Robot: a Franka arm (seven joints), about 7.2 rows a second.
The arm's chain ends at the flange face. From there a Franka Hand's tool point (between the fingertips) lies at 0.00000 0.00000 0.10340 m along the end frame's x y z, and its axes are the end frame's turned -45 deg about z.
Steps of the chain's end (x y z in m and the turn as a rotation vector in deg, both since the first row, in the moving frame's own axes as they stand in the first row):
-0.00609, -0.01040, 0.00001, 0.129, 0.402, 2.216
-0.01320, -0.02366, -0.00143, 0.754, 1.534, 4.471
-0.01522, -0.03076, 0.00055, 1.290, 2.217, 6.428
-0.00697, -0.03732, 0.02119, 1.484, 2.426, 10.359
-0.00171, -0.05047, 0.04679, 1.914, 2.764, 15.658
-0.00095, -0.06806, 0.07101, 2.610, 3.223, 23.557
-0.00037, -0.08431, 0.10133, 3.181, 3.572, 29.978
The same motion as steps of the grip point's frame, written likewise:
0.00372, -0.01130, 0.00001, -0.193, 0.375, 2.216
0.01027, -0.02496, -0.00148, -0.552, 1.618, 4.471
0.01539, -0.03108, 0.00045, -0.655, 2.480, 6.428
0.02631, -0.02967, 0.02106, -0.666, 2.765, 10.359
0.04022, -0.03502, 0.04661, -0.601, 3.308, 15.658
0.05452, -0.04653, 0.07074, -0.433, 4.125, 23.557
0.06745, -0.05720, 0.10098, -0.276, 4.775, 29.978

